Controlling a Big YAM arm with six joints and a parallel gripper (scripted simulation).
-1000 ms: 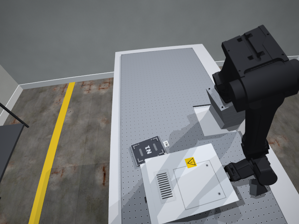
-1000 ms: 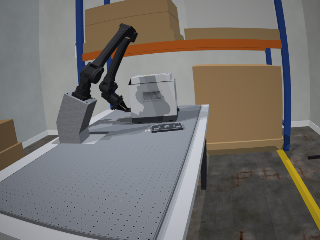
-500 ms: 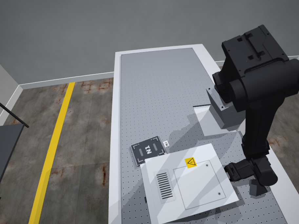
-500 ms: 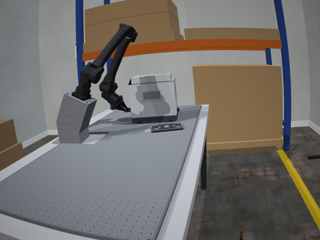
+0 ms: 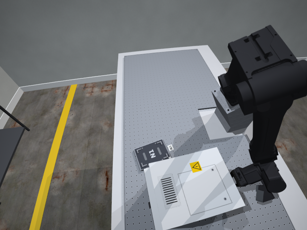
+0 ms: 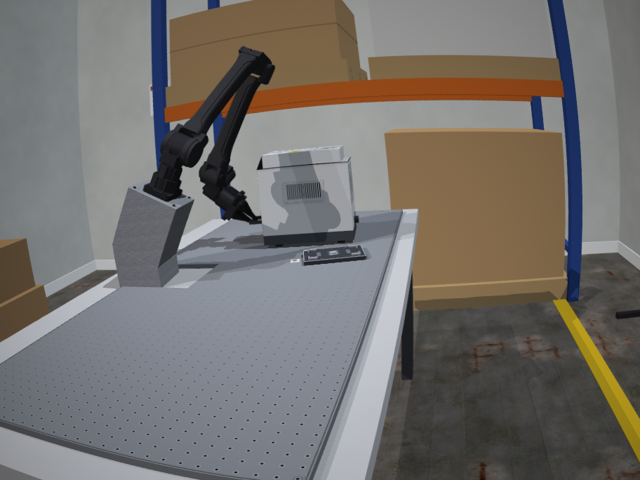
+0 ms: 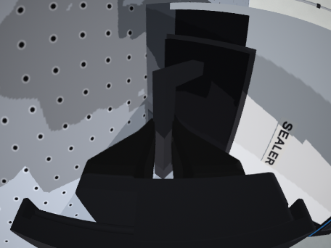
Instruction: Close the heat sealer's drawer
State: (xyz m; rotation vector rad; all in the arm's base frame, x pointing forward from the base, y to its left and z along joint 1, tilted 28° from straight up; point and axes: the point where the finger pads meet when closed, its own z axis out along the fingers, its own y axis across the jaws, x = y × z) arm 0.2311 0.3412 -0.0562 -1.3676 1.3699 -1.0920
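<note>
The black drawer is 110 mm ahead of my hand and 10 mm below it. Also, from my hand: white tag: 250 mm to the right, 160 mm ahead, 70 mm below.
</note>
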